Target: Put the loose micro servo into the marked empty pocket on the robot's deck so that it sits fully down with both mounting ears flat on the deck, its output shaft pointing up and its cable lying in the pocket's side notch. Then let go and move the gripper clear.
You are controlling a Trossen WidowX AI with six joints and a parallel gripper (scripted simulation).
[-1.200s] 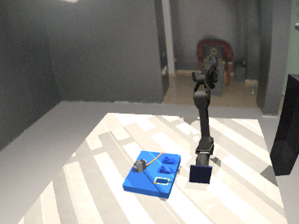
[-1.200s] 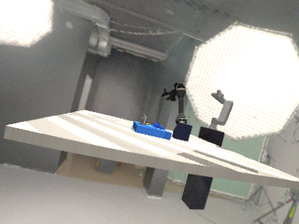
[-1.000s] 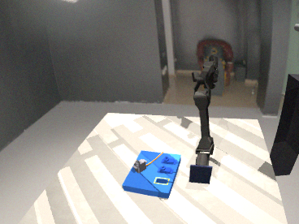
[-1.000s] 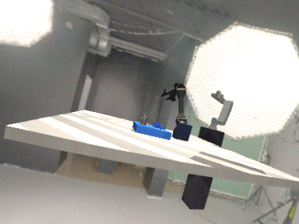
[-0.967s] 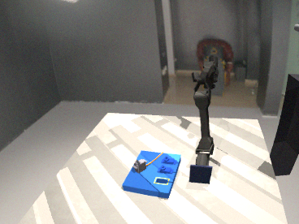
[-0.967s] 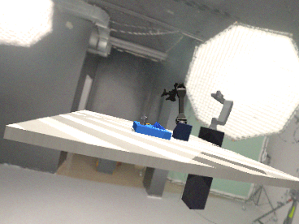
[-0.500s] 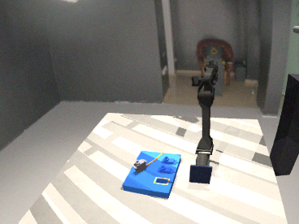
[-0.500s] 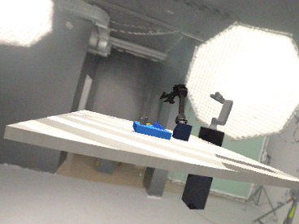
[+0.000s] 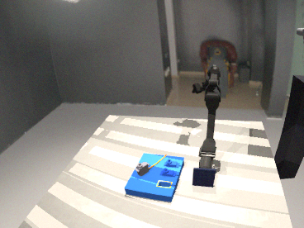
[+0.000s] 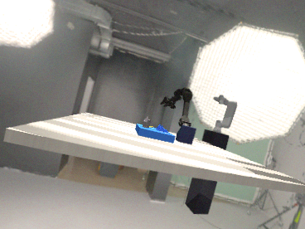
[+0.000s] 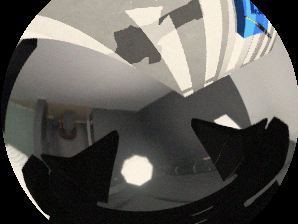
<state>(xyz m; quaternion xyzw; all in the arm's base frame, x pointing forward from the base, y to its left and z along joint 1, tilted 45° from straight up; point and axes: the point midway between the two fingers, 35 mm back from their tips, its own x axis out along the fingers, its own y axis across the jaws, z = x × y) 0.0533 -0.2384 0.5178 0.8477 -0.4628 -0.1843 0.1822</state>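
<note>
Right now my gripper tip is 54 cm to the right of the blue robot deck, 26 cm short of it and 25 cm above it.
</note>
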